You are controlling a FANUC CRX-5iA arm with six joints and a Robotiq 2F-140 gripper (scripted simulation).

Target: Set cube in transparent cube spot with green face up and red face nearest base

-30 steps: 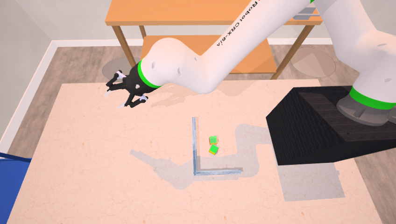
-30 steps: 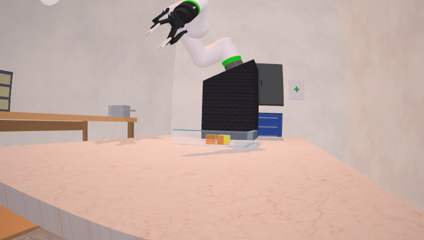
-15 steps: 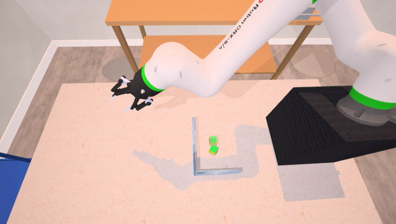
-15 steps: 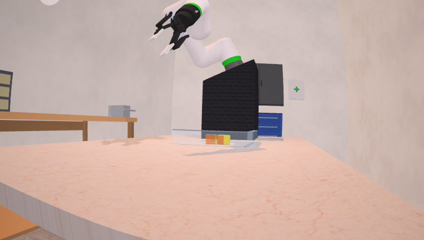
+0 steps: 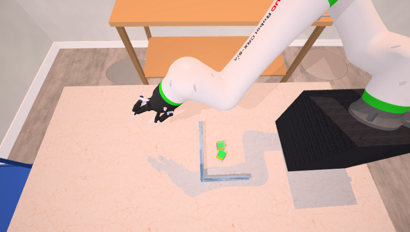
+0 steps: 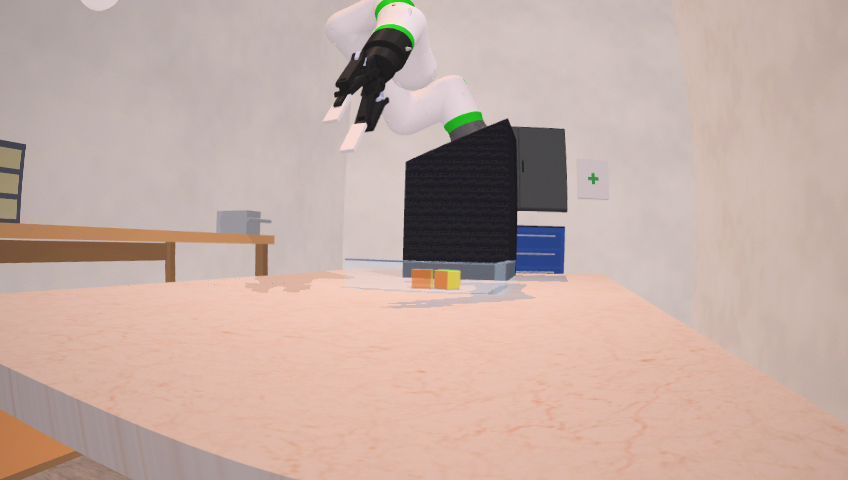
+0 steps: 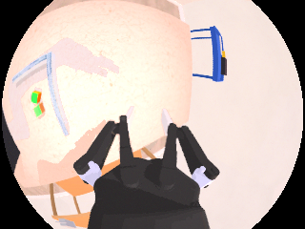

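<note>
My hand is 350 mm past the transparent cube, 260 mm above it and 10 mm to the left of it.
</note>
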